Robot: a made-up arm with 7 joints. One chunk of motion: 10 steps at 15 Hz.
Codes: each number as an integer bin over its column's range. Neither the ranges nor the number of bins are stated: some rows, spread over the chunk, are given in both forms.
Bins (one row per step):
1: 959 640 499 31 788 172 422
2: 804 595 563 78 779 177 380
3: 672 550 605 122 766 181 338
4: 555 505 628 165 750 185 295
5: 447 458 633 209 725 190 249
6: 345 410 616 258 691 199 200
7: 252 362 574 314 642 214 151
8: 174 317 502 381 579 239 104
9: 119 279 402 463 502 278 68
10: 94 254 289 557 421 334 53
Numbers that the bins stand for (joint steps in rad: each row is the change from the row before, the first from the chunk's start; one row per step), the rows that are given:
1: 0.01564 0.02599 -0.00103 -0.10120 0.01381 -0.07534 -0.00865
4: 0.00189 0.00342 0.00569 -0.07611 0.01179 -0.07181 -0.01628
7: -0.00842 -0.02049 0.00288 -0.04822 0.00606 -0.06395 -0.02493
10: -0.01380 -0.03854 -0.01196 -0.00274 -0.00566 -0.03140 -0.03082
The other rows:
2: 0.01036 0.01846 0.00231 -0.09240 0.01333 -0.07398 -0.01118
3: 0.00587 0.01094 0.00449 -0.08416 0.01264 -0.07290 -0.01370
5: -0.00179 -0.00444 0.00595 -0.06788 0.01046 -0.07046 -0.01905
6: -0.00526 -0.01246 0.00506 -0.05871 0.00866 -0.06802 -0.02199
8: -0.01108 -0.02801 -0.00087 -0.03568 0.00272 -0.05717 -0.02775
9: -0.01295 -0.03436 -0.00608 -0.02033 -0.00137 -0.04659 -0.02992

